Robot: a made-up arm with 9 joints. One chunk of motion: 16 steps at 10 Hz.
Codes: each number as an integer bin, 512 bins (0 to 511) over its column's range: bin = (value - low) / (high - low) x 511, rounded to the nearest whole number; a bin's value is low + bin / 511 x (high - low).
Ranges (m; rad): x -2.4..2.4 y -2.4..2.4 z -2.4..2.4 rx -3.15..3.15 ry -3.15..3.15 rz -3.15..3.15
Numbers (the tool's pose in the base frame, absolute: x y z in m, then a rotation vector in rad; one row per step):
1: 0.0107 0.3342 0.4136 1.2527 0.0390 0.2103
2: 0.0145 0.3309 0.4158 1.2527 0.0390 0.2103
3: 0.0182 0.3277 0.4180 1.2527 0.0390 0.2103
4: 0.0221 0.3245 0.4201 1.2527 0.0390 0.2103
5: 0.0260 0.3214 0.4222 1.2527 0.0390 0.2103
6: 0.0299 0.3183 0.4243 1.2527 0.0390 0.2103
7: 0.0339 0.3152 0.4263 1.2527 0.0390 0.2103
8: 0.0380 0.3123 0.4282 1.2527 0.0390 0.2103
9: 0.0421 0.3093 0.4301 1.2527 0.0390 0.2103
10: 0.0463 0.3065 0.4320 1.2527 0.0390 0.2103
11: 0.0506 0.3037 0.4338 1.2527 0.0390 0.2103
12: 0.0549 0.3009 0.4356 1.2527 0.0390 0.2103
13: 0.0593 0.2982 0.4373 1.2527 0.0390 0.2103
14: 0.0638 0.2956 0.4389 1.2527 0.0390 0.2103
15: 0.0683 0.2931 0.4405 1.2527 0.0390 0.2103
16: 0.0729 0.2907 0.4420 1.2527 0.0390 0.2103
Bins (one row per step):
1: 257 291 300 357 259 273
2: 257 291 300 357 259 273
3: 257 290 300 357 259 273
4: 258 290 300 357 259 273
5: 258 290 300 357 259 273
6: 259 289 301 357 259 273
7: 259 289 301 357 259 273
8: 260 289 301 357 259 273
9: 260 288 301 357 259 273
10: 260 288 301 357 259 273
11: 261 288 302 357 259 273
12: 261 288 302 357 259 273
13: 262 287 302 357 259 273
14: 262 287 302 357 259 273
15: 263 287 302 357 259 273
16: 263 286 303 357 259 273

